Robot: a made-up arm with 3 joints.
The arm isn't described. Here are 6 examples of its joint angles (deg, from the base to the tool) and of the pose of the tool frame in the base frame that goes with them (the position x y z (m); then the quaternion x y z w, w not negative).
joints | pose
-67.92 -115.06 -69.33 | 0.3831 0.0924 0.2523 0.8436 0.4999 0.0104 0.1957
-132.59 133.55 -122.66 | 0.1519 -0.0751 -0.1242 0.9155 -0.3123 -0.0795 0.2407
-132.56 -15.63 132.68 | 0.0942 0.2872 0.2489 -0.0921 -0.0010 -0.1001 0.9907
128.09 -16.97 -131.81 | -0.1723 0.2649 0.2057 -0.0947 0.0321 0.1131 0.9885
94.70 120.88 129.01 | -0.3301 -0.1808 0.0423 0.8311 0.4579 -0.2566 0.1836
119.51 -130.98 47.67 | -0.2580 0.1094 -0.1829 0.7369 -0.4123 0.5338 0.0463
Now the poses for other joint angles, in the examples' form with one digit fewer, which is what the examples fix.
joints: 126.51 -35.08 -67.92
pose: -0.307 0.206 0.063 -0.038 -0.467 0.299 0.832
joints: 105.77 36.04 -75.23
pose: -0.212 0.173 0.228 0.003 -0.250 -0.309 0.917
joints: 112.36 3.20 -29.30
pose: -0.274 0.214 0.056 -0.009 -0.663 -0.026 0.748
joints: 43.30 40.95 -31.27
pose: -0.171 0.208 0.352 -0.278 -0.098 -0.212 0.932
